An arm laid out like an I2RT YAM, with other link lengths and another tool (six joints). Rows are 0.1 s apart.
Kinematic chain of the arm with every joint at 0, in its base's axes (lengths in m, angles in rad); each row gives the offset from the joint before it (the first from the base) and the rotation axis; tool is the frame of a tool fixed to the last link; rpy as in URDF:
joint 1: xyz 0 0 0.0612 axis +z
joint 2: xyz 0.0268 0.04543 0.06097 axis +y
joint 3: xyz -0.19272 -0.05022 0 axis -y
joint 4: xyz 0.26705 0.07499 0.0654 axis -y
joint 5: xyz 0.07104 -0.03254 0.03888 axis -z
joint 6: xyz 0.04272 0 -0.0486 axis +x
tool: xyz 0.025 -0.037 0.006 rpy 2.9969 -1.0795 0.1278
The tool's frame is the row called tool.
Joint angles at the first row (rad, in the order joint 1, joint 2, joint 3, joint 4, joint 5, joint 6):
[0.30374 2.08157 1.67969 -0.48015 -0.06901 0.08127]
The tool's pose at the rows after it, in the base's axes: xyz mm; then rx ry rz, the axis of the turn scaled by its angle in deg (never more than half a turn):
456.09 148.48 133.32 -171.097 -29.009 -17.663
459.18 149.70 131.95 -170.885 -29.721 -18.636
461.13 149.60 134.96 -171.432 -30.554 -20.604
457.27 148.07 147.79 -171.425 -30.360 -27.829
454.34 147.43 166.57 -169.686 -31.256 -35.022
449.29 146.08 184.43 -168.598 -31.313 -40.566
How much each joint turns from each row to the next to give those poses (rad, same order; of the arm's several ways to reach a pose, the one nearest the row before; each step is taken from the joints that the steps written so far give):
[-0.00001 0.00618 0.00613 0.01378 -0.00304 -0.00304]
[-0.00001 0.01219 0.00760 0.01536 -0.00313 -0.00766]
[0.00002 -0.00295 -0.00141 0.01680 0.01070 -0.01679]
[0.00303 -0.06882 -0.07498 0.08418 0.02600 -0.01077]
[0.00002 -0.06897 -0.05222 0.06616 -0.00291 -0.01381]
[0.00153 -0.06440 -0.04132 0.03987 0.00759 -0.00773]

